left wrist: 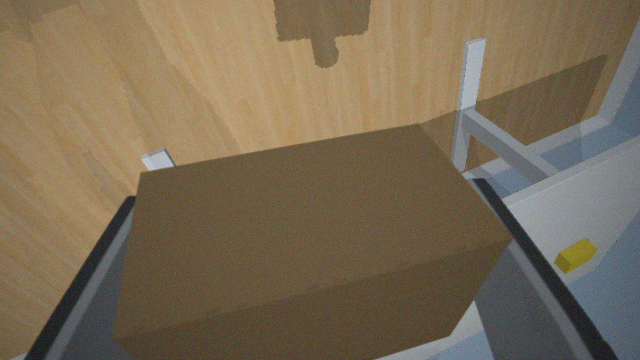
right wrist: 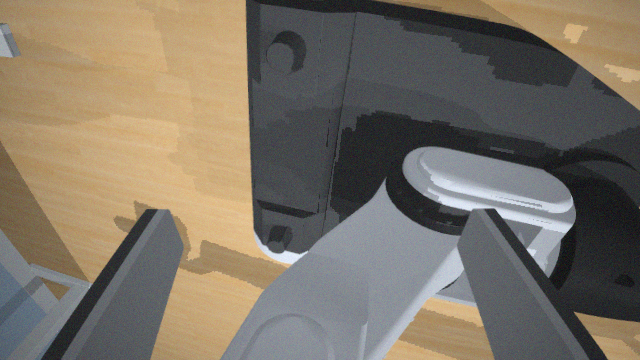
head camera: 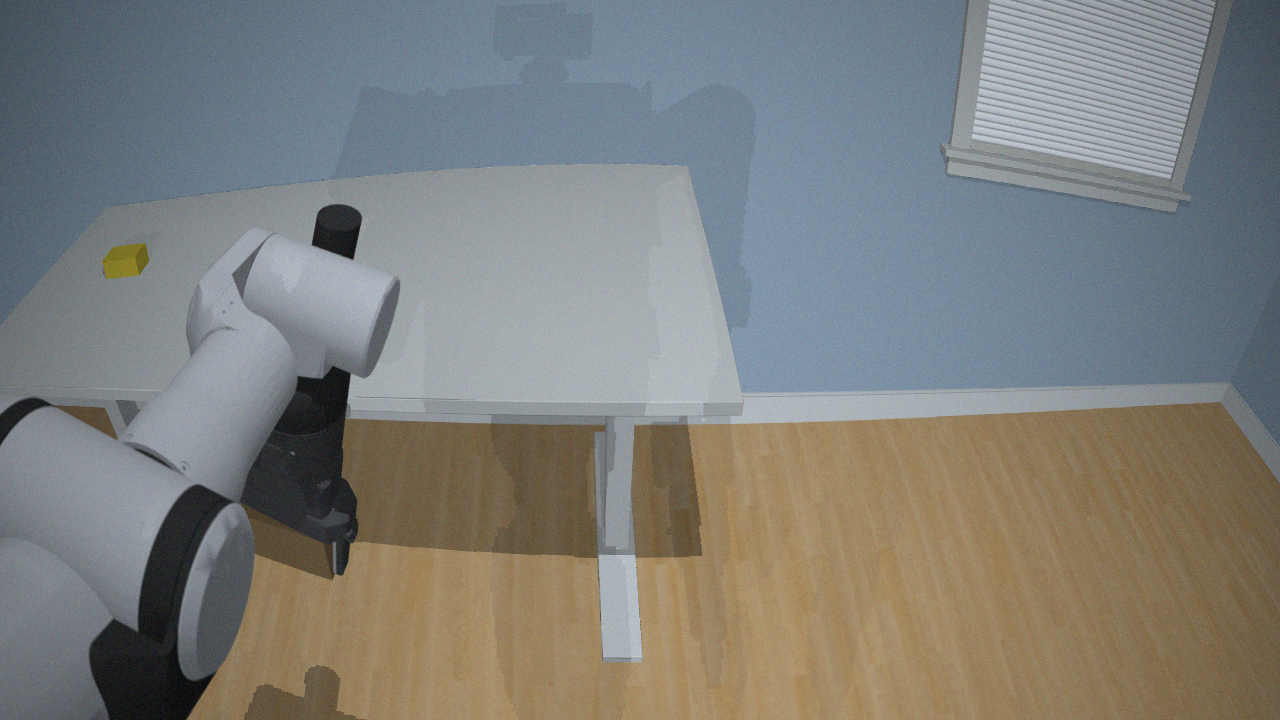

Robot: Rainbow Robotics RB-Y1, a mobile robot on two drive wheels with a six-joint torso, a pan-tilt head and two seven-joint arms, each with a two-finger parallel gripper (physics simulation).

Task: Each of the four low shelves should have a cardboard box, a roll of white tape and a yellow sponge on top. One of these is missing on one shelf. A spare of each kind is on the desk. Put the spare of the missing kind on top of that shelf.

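Places are measured from the robot's base along level axes (x ahead, y down, z left), in metres.
Pixels of known places: left gripper, fingertip midpoint: (left wrist: 308, 207) (head camera: 289, 542); right gripper, fingertip midpoint: (right wrist: 321, 228).
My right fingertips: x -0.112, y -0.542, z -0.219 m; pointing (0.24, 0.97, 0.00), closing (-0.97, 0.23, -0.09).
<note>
For each thing: its top centre in the pictures, then the offset to it from my right fingertips. "spot": a spot on its surface instead. Level surfaces: height alone.
- brown cardboard box, middle of its top: (left wrist: 348, 354) (head camera: 284, 498) dx +0.418, dy -0.450, dz +0.485 m
- yellow sponge, middle of its top: (head camera: 123, 252) (left wrist: 581, 261) dx +1.265, dy -0.224, dz +1.278 m
- white desk, its level: dy -0.179 m
- desk leg, surface spot: (head camera: 619, 501) spot: dx +1.232, dy +0.362, dz +0.182 m
- wooden floor, its level: dy +0.541 m
My left gripper (left wrist: 308, 207) is shut on a brown cardboard box (head camera: 290, 548) (left wrist: 310, 235). In the head camera the box hangs below the desk's near edge in the picture, over the floor, partly hidden by the arm. My right gripper (right wrist: 321, 228) is open, with no object between its fingers. A yellow sponge (head camera: 125, 260) (left wrist: 575, 255) lies on the white desk (head camera: 537, 286) (left wrist: 585, 195), near its far left in the head camera. White tape and the low shelves do not show.
A desk leg (head camera: 619, 501) (left wrist: 472, 75) with a long foot stands on the wooden floor (head camera: 939, 555). A blue wall (head camera: 850, 223) with a window (head camera: 1087, 80) rises behind the desk. The robot's dark base (right wrist: 295, 150) shows in the right wrist view.
</note>
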